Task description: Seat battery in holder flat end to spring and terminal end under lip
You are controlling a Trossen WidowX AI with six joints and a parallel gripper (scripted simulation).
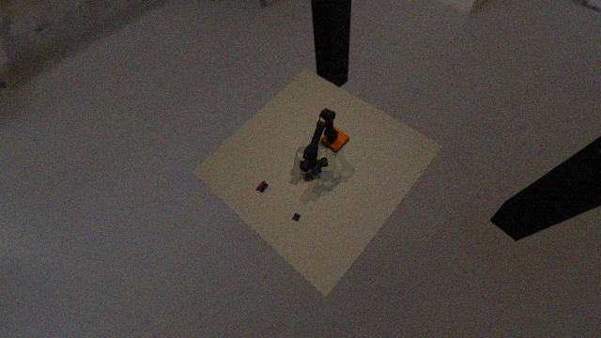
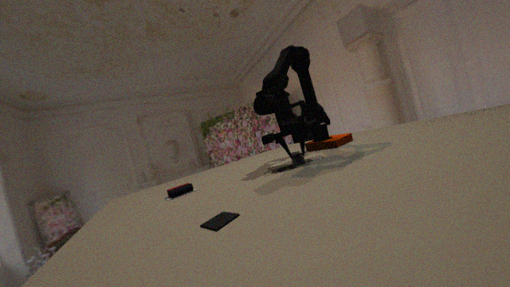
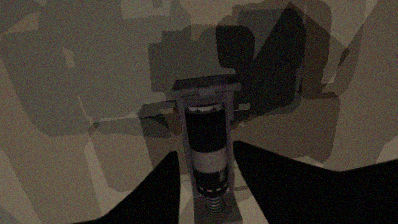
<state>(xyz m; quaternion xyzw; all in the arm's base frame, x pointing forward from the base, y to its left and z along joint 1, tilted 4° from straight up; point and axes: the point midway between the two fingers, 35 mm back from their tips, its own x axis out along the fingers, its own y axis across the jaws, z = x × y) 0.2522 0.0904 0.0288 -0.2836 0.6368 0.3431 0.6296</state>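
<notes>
The battery lies right at my gripper tip. Round my gripper tip: flat black square: 330 mm ahead, 170 mm to the left, 20 mm below.
</notes>
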